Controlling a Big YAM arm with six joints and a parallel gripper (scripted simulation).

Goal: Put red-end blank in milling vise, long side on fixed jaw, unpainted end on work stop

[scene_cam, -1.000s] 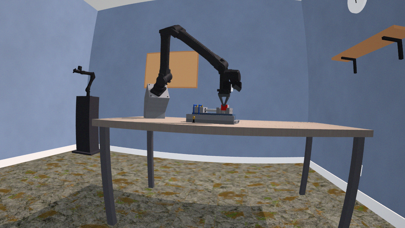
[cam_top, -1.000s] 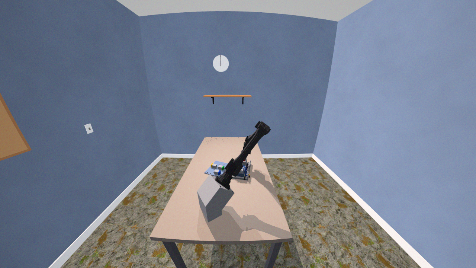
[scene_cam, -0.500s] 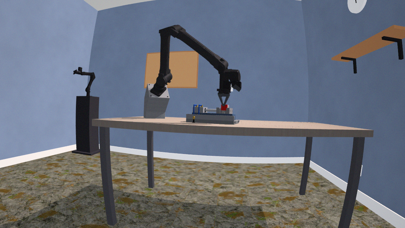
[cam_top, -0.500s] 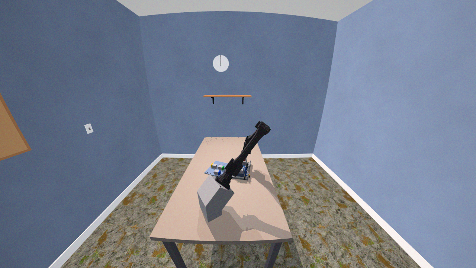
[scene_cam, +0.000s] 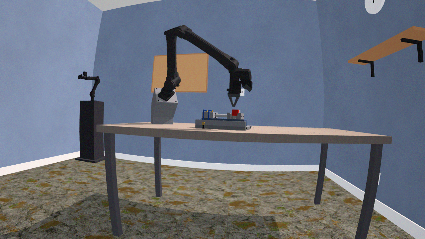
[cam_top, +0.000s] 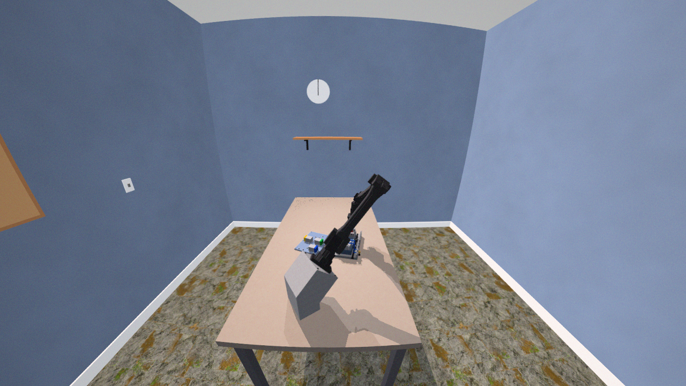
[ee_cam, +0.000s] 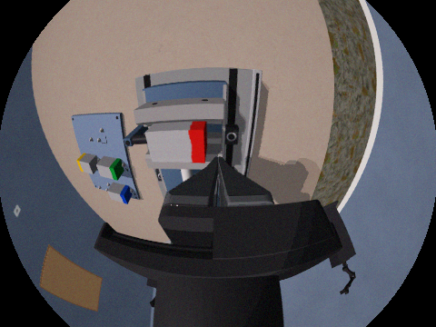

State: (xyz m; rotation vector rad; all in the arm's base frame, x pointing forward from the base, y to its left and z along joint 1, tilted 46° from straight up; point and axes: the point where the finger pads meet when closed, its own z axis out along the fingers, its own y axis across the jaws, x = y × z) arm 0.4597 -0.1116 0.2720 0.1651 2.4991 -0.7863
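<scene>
The work stop is 9 cm to the left of my hand, 5 cm below it and 3 cm ahead of it. Round my hand: green-ended blank (27 cm to the left, 11 cm below, 1 cm behind); blue plate (31 cm to the left, 14 cm below, 1 cm ahead); vise (10 cm below, 6 cm to the left, 5 cm behind).
</scene>
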